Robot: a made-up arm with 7 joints.
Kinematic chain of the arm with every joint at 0, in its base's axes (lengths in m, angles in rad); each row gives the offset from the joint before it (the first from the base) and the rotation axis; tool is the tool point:
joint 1: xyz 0 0 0.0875 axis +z
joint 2: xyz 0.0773 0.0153 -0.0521 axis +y
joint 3: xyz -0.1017 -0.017 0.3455 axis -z
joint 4: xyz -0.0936 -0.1 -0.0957 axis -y
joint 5: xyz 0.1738 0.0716 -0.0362 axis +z
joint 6: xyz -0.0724 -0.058 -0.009 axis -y
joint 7: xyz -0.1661 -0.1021 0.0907 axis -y
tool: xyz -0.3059 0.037 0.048
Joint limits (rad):
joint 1: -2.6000..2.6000
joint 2: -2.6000..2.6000
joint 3: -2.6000..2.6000
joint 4: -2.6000..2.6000
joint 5: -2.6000..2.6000
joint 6: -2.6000..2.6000
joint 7: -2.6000..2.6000
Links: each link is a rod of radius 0.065 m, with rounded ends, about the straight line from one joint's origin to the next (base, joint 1, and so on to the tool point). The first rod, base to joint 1, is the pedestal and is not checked.
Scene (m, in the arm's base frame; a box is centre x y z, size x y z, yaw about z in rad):
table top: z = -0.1
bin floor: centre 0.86 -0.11 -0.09 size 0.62 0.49 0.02 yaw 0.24
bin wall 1: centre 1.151 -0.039 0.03 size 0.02 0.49 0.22 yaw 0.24
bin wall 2: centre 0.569 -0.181 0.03 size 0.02 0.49 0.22 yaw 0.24
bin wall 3: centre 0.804 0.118 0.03 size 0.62 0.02 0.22 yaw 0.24
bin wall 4: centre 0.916 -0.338 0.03 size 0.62 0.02 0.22 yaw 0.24
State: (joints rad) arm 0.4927 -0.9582 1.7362 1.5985 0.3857 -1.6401 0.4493
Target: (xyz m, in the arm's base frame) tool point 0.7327 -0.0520 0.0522
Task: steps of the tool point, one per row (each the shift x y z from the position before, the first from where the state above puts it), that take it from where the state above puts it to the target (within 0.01 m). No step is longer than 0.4 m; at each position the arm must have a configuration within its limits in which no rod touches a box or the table.
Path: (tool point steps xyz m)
1: 0.1786 0.1501 0.2238
2: 0.3074 0.0723 0.1510
3: 0.3589 -0.0643 0.0412
4: 0.3043 -0.2072 -0.0770
5: 0.1582 -0.2979 -0.1723
6: 0.0000 0.0000 -0.2517

